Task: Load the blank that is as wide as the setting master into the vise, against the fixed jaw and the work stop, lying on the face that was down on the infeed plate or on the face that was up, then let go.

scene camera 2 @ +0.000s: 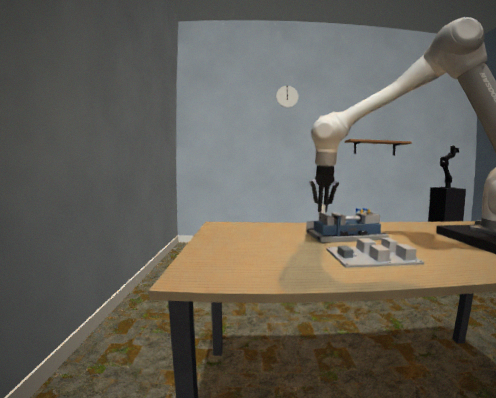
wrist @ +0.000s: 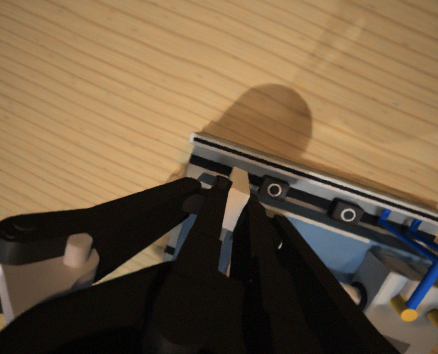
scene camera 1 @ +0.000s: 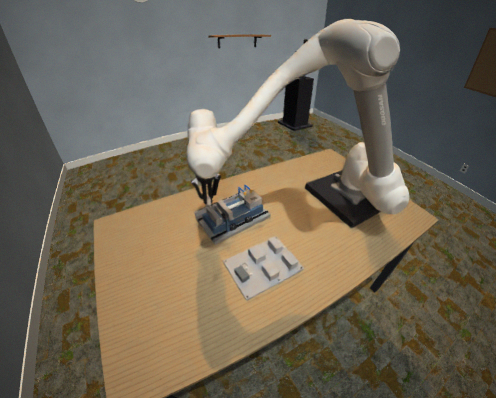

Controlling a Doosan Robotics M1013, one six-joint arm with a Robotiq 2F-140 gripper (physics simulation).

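Pixels of known places: gripper, fingertip midpoint: (wrist: pixel 234 182); arm's base, link origin: (scene camera 1: pixel 352 190).
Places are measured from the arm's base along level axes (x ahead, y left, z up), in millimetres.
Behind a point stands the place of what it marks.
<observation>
My gripper (scene camera 1: pixel 209 200) @[x 724, y -247, z 24 mm] (scene camera 2: pixel 323 207) (wrist: pixel 234 182) @[x 724, y -247, z 24 mm] points down over the left end of the vise, shut on a pale, narrow blank (wrist: pixel 235 207). The fingers hide part of the blank; whether its lower end touches the vise cannot be told. The blue vise (scene camera 1: pixel 243 215) @[x 609, y -132, z 17 mm] (scene camera 2: pixel 327 228) @[x 740, y -125, z 11 mm] (wrist: pixel 320 240) @[x 620, y -223, z 23 mm] has grey jaws and stands on a grey base. The infeed plate (scene camera 1: pixel 248 290) @[x 770, y 167, z -29 mm] (scene camera 2: pixel 352 260) @[x 756, y 156, z -29 mm] lies in front of it, bearing several pale blanks (scene camera 1: pixel 271 271) @[x 669, y 163, z 7 mm] (scene camera 2: pixel 380 253) @[x 677, y 179, z -3 mm] and a darker grey block (scene camera 1: pixel 242 272) @[x 756, y 105, z -4 mm] (scene camera 2: pixel 345 251) @[x 769, y 130, z -7 mm], which looks like the setting master.
Dark clamps (wrist: pixel 274 189) @[x 680, y -250, z 1 mm] sit along the vise base. Blue and yellow parts (scene camera 1: pixel 244 189) @[x 525, y -260, z 45 mm] (wrist: pixel 422 290) @[x 557, y -234, z 73 mm] rise at the vise's right end. The wooden table (scene camera 1: pixel 150 300) @[x 1093, y 25, z -37 mm] (scene camera 2: pixel 235 265) @[x 1107, y 148, z -37 mm] carries the arm's black base plate (scene camera 1: pixel 350 215) @[x 172, y 124, z 0 mm] at the right. The arm reaches over the vise from the right.
</observation>
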